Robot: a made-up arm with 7 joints. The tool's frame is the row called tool. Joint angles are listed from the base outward. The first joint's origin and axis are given. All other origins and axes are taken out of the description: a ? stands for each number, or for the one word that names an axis. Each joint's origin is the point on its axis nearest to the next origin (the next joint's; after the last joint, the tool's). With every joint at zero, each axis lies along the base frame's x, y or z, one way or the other. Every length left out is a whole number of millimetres.
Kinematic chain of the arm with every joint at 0, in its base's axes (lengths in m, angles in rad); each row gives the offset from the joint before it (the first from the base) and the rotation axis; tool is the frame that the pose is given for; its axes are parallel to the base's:
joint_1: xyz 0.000 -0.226 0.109 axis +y
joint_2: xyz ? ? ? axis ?
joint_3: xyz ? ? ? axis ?
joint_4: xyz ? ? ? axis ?
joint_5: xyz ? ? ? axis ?
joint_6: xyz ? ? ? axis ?
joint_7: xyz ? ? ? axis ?
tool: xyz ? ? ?
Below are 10 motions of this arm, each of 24 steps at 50 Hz.
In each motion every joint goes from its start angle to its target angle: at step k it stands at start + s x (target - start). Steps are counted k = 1, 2, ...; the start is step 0. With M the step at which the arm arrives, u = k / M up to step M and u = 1 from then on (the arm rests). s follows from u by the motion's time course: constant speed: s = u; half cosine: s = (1 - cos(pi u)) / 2; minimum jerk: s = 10 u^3 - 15 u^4 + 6 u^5.
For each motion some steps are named. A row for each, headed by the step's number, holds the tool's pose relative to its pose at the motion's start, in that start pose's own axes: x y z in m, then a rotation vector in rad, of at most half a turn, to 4 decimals.
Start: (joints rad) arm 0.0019 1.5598 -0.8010 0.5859 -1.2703 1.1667 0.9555
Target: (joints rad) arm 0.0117 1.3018 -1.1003 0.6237 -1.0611 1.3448 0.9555
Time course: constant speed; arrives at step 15
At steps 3, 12, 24:
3: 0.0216 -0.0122 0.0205 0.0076 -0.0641 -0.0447
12: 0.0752 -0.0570 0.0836 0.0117 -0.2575 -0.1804
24: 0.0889 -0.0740 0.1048 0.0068 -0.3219 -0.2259

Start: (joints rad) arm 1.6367 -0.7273 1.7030 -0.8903 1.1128 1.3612 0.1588
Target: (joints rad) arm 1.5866 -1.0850 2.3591 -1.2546 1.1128 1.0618 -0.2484
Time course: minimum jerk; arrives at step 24
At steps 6, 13, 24:
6: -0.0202 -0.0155 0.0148 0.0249 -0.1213 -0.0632
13: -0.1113 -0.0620 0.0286 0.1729 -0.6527 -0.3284
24: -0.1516 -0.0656 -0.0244 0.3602 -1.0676 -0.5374

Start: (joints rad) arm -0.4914 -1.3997 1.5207 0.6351 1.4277 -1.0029 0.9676
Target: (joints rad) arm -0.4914 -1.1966 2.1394 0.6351 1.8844 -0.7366 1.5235
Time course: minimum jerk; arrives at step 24
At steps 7, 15, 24:
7: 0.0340 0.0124 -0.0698 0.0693 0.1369 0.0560
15: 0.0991 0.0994 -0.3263 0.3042 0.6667 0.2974
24: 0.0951 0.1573 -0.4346 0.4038 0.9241 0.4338

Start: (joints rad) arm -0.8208 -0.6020 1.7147 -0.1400 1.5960 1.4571 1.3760
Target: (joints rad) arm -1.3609 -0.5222 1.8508 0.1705 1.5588 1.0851 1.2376
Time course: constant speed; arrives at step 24
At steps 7, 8, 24:
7: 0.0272 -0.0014 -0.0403 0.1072 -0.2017 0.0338
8: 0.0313 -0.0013 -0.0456 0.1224 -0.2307 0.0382
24: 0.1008 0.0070 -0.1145 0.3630 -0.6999 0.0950

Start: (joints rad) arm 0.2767 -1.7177 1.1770 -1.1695 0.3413 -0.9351 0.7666
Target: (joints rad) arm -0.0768 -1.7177 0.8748 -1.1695 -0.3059 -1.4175 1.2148
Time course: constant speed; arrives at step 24
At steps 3, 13, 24:
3: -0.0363 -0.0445 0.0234 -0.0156 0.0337 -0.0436
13: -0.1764 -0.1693 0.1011 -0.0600 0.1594 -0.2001
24: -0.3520 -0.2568 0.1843 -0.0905 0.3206 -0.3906

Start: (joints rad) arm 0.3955 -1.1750 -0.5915 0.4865 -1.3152 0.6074 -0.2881
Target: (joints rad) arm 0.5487 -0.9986 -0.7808 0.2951 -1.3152 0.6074 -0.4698
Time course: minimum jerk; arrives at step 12
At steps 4, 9, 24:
4: -0.0091 0.0144 0.0136 0.0578 -0.0456 -0.0464
9: -0.0362 0.0561 0.0637 0.2378 -0.1780 -0.2248
24: -0.0400 0.0616 0.0719 0.2634 -0.1954 -0.2550

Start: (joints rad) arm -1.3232 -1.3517 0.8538 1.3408 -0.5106 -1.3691 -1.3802
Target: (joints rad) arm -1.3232 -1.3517 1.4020 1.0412 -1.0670 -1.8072 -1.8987
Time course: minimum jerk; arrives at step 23
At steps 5, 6, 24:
5: 0.0323 -0.0093 0.0161 -0.0160 -0.0726 0.0156
6: 0.0512 -0.0145 0.0265 -0.0252 -0.1161 0.0250
24: 0.3530 -0.0484 0.3239 -0.1675 -1.0225 0.2287

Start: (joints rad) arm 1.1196 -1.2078 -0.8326 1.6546 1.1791 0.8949 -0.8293
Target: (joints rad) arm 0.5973 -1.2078 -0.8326 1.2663 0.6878 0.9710 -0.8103
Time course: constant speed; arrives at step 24
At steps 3, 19, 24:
3: 0.0303 0.0094 -0.0082 0.0396 -0.0423 0.0568
19: 0.1729 0.0868 -0.0264 0.2358 -0.2633 0.3728
24: 0.2087 0.1182 -0.0245 0.2916 -0.3309 0.4758

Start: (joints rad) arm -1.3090 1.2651 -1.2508 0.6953 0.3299 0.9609 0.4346
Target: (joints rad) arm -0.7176 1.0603 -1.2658 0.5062 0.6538 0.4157 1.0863
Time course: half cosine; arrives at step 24
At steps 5, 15, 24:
5: 0.0184 -0.0375 -0.0268 0.0551 0.0368 -0.0403
15: 0.1406 -0.1476 -0.2289 0.4698 0.3278 -0.1534
24: 0.2063 -0.1250 -0.3488 0.7240 0.5416 -0.1291

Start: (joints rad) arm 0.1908 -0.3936 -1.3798 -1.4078 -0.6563 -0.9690 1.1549
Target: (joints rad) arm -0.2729 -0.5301 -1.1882 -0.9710 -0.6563 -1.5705 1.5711
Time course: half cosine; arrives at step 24
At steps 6, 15, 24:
6: 0.0861 0.0274 -0.0146 0.0340 0.1002 0.0783
15: 0.3664 0.2240 -0.0974 0.1079 0.4937 0.3753
24: 0.4763 0.3901 -0.1603 0.1121 0.7282 0.5445

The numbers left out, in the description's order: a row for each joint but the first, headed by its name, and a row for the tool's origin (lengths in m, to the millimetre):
joint_2: xyz 0.115 0.000 -0.263, axis +z
joint_3: xyz -0.115 -0.279 0.000, axis -y
joint_4: xyz -0.095 0.000 -0.063, axis +z
joint_5: xyz -0.016 -0.331 0.000, axis -z
joint_6: xyz -0.210 -0.053 0.000, axis +z
joint_7: xyz 0.347 -0.310 0.000, axis +y
tool: xyz 0.094 0.000 -0.037

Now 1 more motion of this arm.
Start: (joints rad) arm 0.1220 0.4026 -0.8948 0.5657 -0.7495 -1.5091 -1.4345
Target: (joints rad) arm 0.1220 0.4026 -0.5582 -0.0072 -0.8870 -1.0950 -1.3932
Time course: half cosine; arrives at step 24
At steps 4, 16, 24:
4: 0.0060 -0.0099 0.0178 -0.0008 -0.0194 -0.0045
16: 0.0160 -0.0775 0.2127 -0.0080 -0.2164 -0.0524
24: -0.0029 -0.0854 0.2834 -0.0101 -0.2883 -0.0708

